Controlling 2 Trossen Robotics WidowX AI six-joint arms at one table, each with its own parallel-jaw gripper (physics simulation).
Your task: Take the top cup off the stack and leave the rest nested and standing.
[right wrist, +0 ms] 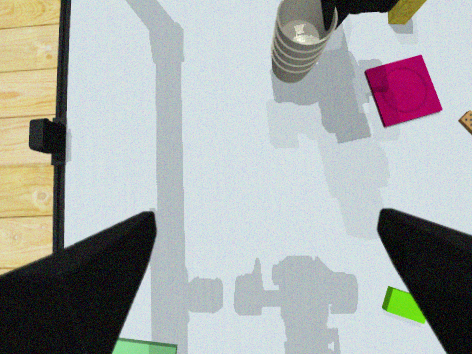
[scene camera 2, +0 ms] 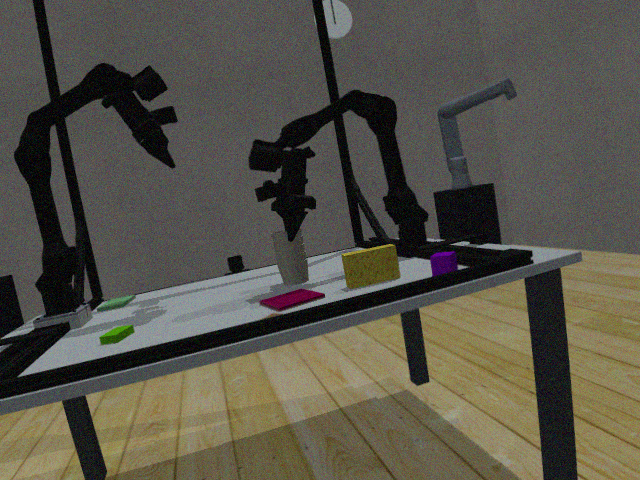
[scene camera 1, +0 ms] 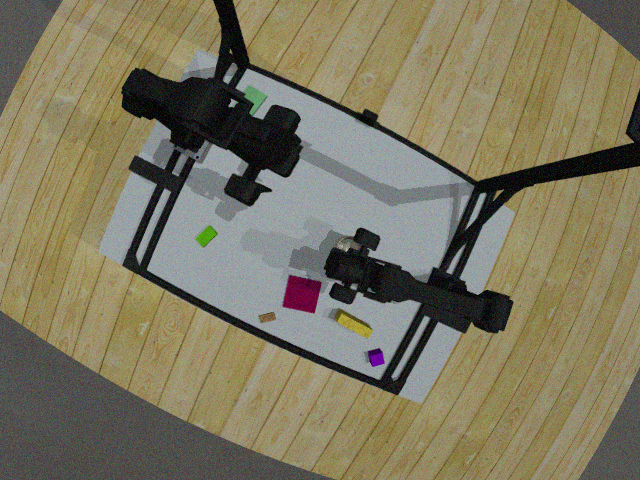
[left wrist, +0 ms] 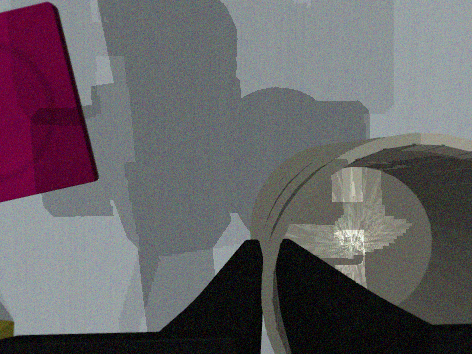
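Pixels of known places: left gripper, fingertip midpoint: (right wrist: 329,28) (scene camera 2: 290,241) (left wrist: 266,253); right gripper, fingertip midpoint: (right wrist: 266,220) (scene camera 2: 172,165); left arm's base at its link origin: (scene camera 2: 414,245) (scene camera 1: 442,287); right arm's base at its link origin: (scene camera 2: 62,311) (scene camera 1: 193,139).
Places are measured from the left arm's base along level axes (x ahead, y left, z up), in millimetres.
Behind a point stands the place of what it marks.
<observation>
A stack of beige ribbed cups (scene camera 1: 347,245) (scene camera 2: 290,261) (right wrist: 293,53) stands upright on the grey table (scene camera 1: 375,157) {x 365, y -285, z -21 mm}. My left gripper (scene camera 1: 349,253) {x 349, y 42, z 83 mm} (scene camera 2: 292,232) {x 349, y 42, z 83 mm} (left wrist: 266,253) {x 349, y 42, z 83 mm} points straight down and is shut on the rim of the top cup (left wrist: 266,211) {x 359, y 41, z 69 mm}, with one finger inside and one outside. The nested rims show as bands down the stack's side in the right wrist view. My right gripper (scene camera 1: 253,188) (scene camera 2: 162,153) (right wrist: 266,220) {x 573, y -83, z 311 mm} is open and empty, raised high over the far left part of the table, well away from the stack.
A flat magenta square (scene camera 1: 302,293) {x 405, y 185, z -14 mm} (scene camera 2: 291,299) {x 409, y 208, z -13 mm} (left wrist: 73,140) {x 388, y 141, z -13 mm} (right wrist: 392,91) {x 406, y 169, z -13 mm} lies just in front of the stack. A yellow block (scene camera 1: 353,323) {x 239, y 200, z 48 mm} (scene camera 2: 370,266) {x 238, y 220, z 16 mm}, a purple cube (scene camera 1: 375,357) {x 118, y 283, z 18 mm} (scene camera 2: 444,263) {x 120, y 306, z 3 mm}, a green block (scene camera 1: 206,235) {x 739, y 140, z -6 mm} (scene camera 2: 116,333) {x 737, y 167, z -6 mm}, a pale green pad (scene camera 1: 255,99) {x 779, y -302, z -11 mm} and a small brown piece (scene camera 1: 267,316) {x 475, y 294, z -14 mm} lie around.
</observation>
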